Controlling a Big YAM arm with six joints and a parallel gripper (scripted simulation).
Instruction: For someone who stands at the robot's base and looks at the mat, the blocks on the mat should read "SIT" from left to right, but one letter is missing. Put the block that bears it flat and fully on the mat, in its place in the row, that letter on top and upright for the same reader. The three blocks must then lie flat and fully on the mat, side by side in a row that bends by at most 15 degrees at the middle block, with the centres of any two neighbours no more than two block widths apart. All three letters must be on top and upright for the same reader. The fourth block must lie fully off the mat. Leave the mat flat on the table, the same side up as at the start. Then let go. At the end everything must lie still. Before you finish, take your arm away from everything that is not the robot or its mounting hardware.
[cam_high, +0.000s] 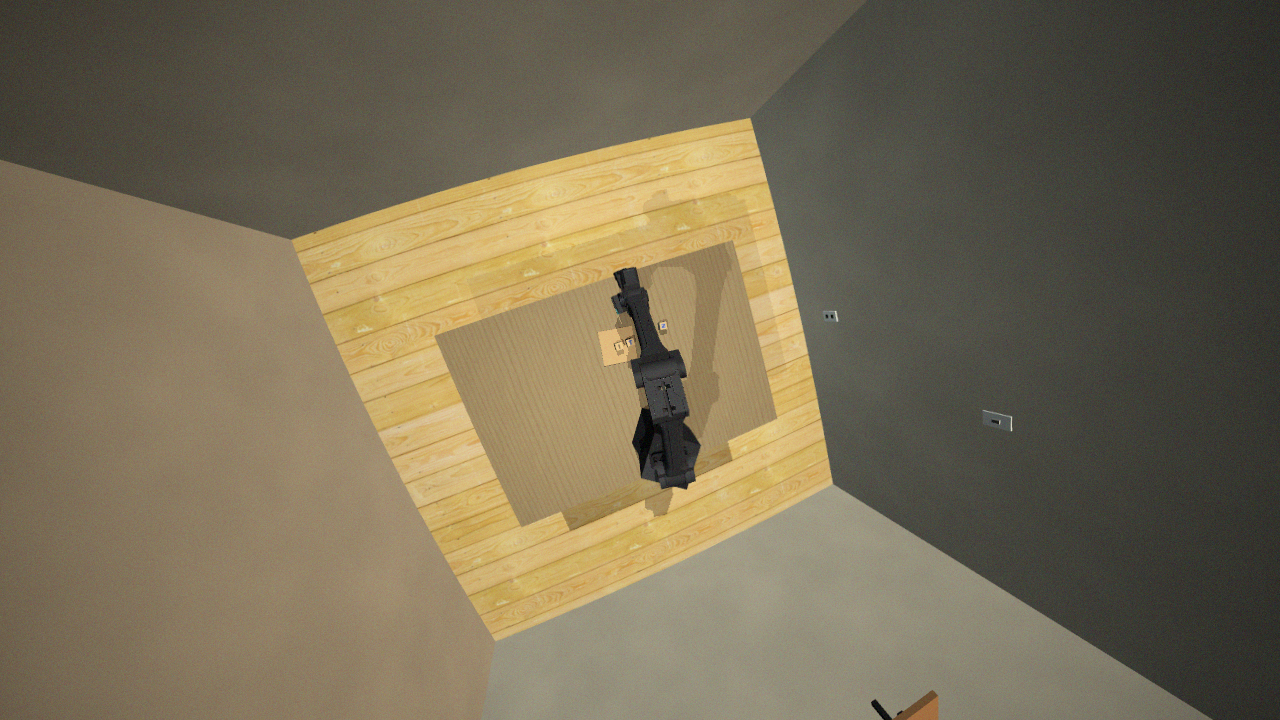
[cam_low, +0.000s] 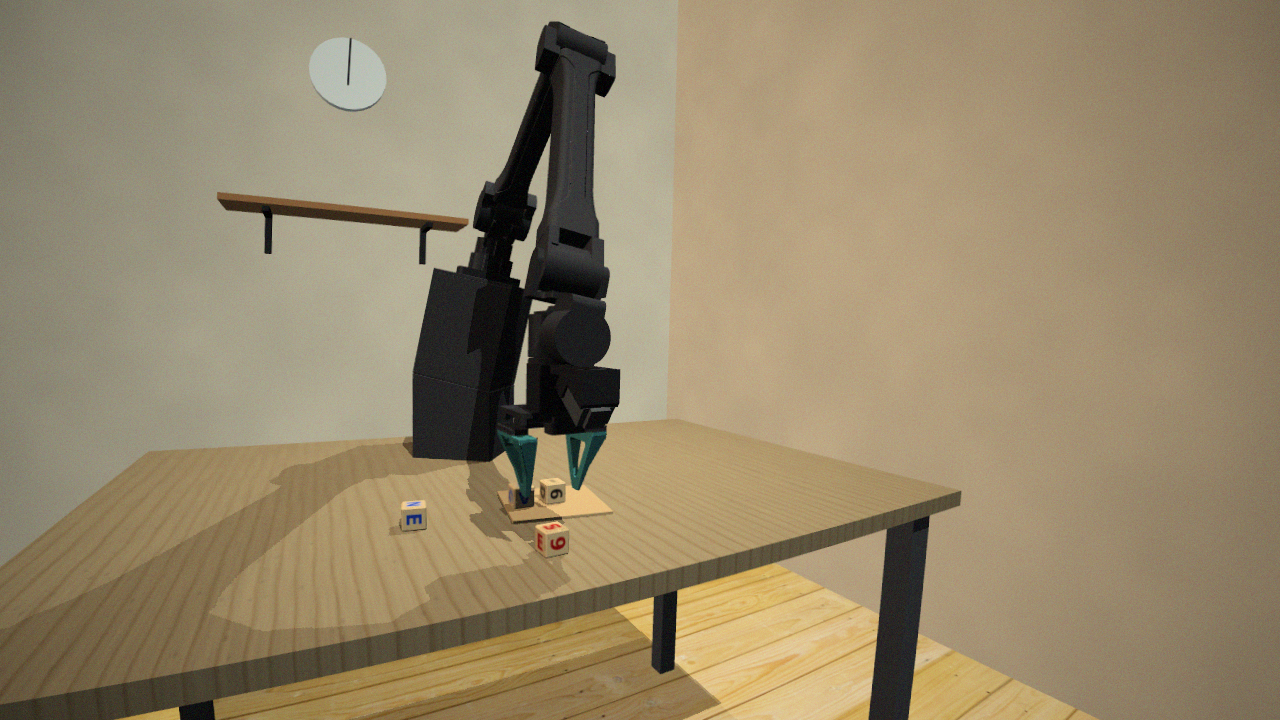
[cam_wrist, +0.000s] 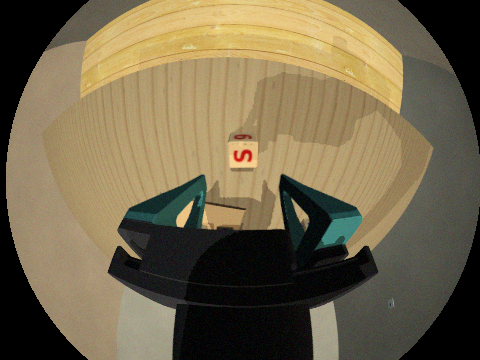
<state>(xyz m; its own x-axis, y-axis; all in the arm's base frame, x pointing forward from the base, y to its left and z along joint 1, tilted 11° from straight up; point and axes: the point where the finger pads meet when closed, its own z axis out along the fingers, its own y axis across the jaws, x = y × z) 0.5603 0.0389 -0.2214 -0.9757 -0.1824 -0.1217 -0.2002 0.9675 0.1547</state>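
The letter block lies 60 mm below my hand. From my hand the other things lie so: tan mat (170 mm behind, 50 mm to the left, 80 mm below).
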